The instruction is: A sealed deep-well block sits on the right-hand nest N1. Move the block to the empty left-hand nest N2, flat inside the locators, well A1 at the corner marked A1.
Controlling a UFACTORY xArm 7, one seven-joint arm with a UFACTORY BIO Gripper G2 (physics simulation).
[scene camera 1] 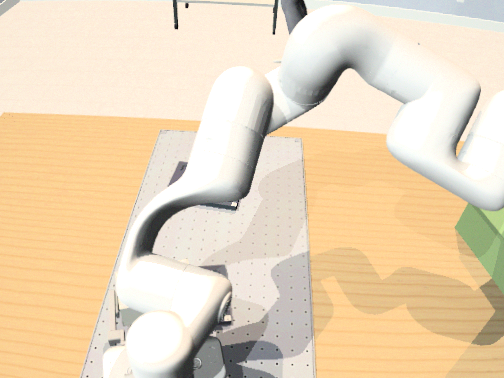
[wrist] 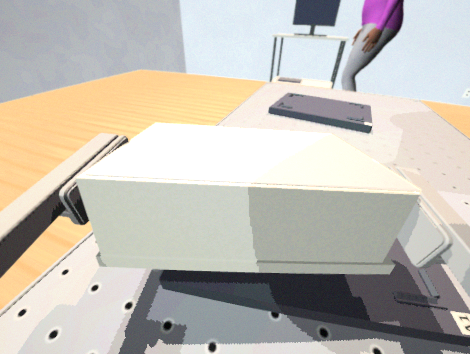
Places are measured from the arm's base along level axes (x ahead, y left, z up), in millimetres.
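Pixels of known places: end effector, tool point: [wrist: 252,192].
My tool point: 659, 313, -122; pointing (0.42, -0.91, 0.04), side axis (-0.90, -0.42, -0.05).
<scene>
Ahead of a thing's pixels: the offset from my tool point to its top centre, as dx, dy, dz. "spot": to the spot under its first point. Level surfaces: height alone.
The pale sealed deep-well block {+13, -22, +16} [scene camera 1: 131,316] [wrist: 240,225] is held level between the two fingers of my gripper [scene camera 1: 167,320] [wrist: 252,222], which is shut on its sides. The block hangs above the near dark nest {-20, -50, -50} [scene camera 1: 218,271] [wrist: 372,287], with a gap below it. In the wrist view the nest's front edge slants relative to the block's lower edge. A white marked label {spot: -107, -24, -53} [wrist: 462,322] is at the nest's right corner, cut off by the view's edge. The far dark nest {+23, -340, -50} [scene camera 1: 178,172] [wrist: 320,111] carries no block. Which corner of the block is A1 cannot be told.
Both nests stand on the grey perforated board {dz -65} [scene camera 1: 280,200] [wrist: 30,327] on the wooden table {dz -78} [scene camera 1: 380,205] [wrist: 165,95]. A green box [scene camera 1: 475,225] is at the right. My arm hides much of both nests in the scene view. A person [wrist: 385,20] stands beyond the table.
</scene>
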